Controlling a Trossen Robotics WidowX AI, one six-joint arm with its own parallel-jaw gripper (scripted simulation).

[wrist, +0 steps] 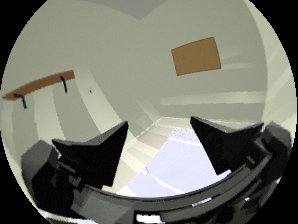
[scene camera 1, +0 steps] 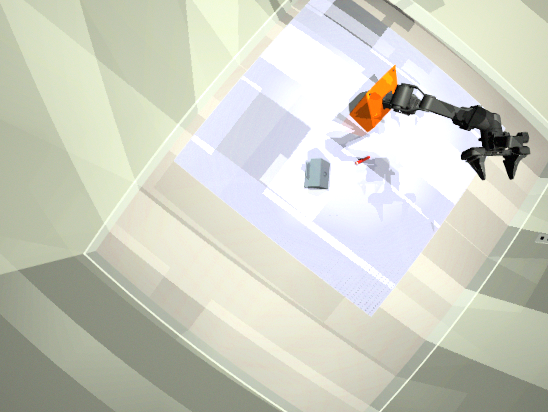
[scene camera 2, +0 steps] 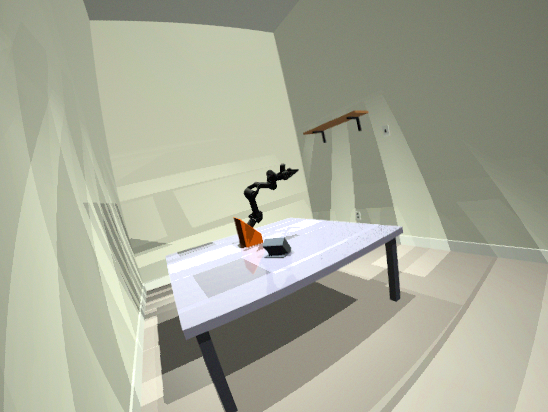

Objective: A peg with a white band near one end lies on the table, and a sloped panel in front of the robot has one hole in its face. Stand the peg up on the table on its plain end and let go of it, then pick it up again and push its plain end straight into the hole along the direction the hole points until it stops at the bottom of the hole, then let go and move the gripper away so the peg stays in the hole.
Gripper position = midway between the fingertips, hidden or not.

Note:
My gripper (scene camera 1: pixel 497 179) is open, with nothing in its grasp.
My gripper is seen too in the wrist view (wrist: pixel 160 122).

